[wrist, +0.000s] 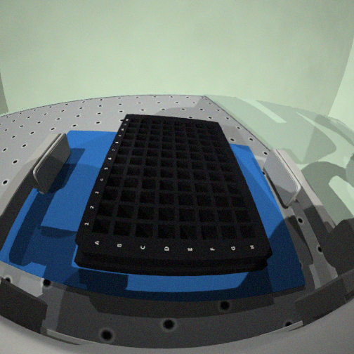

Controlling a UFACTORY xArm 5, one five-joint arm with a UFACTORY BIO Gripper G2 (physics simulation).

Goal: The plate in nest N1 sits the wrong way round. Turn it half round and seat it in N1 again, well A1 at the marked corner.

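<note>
A black well plate (170,187) lies on the blue nest block (277,240) in the middle of the wrist view. Its long side runs away from the camera, and its far end overlaps the nest's far edge in the picture. Letters A to H run left to right along its near edge; the numbers run up its left edge from 1, so well A1 is at the near left corner. Blue nest shows on its left, right and near sides. My gripper (167,170) is open, one pad left and one right of the plate, both apart from it. The nest's marked corner cannot be made out.
The nest stands on a grey deck (95,117) dotted with round holes. The deck's far edge and right edge show beyond the nest. A pale green wall (175,45) rises behind, and shadows fall across the right side.
</note>
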